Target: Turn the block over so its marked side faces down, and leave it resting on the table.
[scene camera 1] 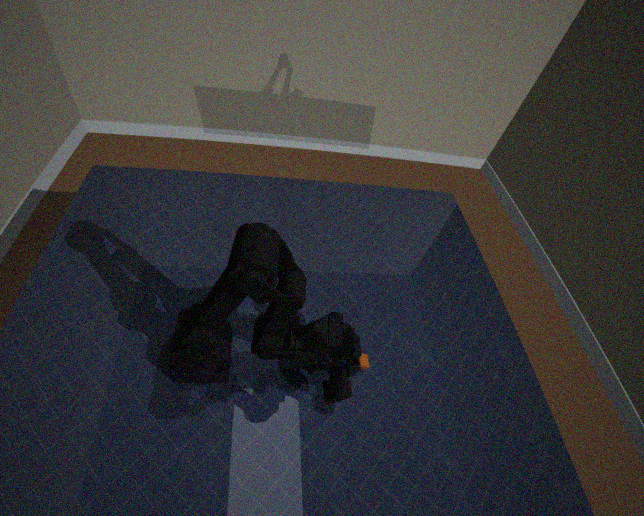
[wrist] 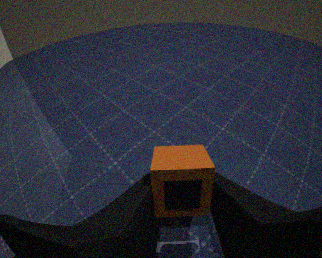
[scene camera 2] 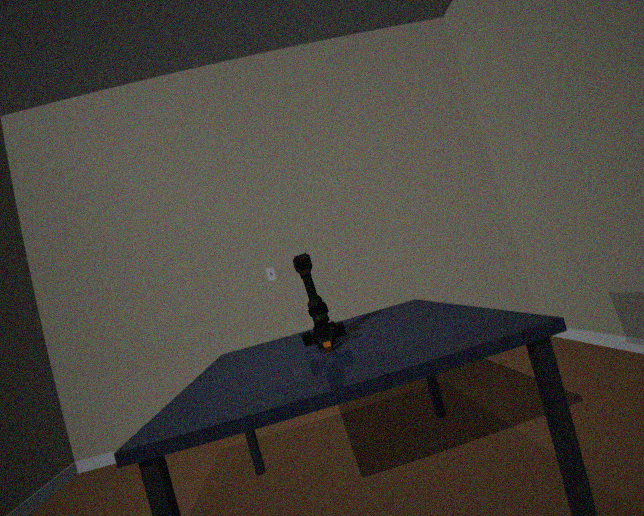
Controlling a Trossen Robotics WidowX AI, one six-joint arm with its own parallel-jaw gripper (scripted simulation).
my gripper: holds a block [wrist: 182,177]
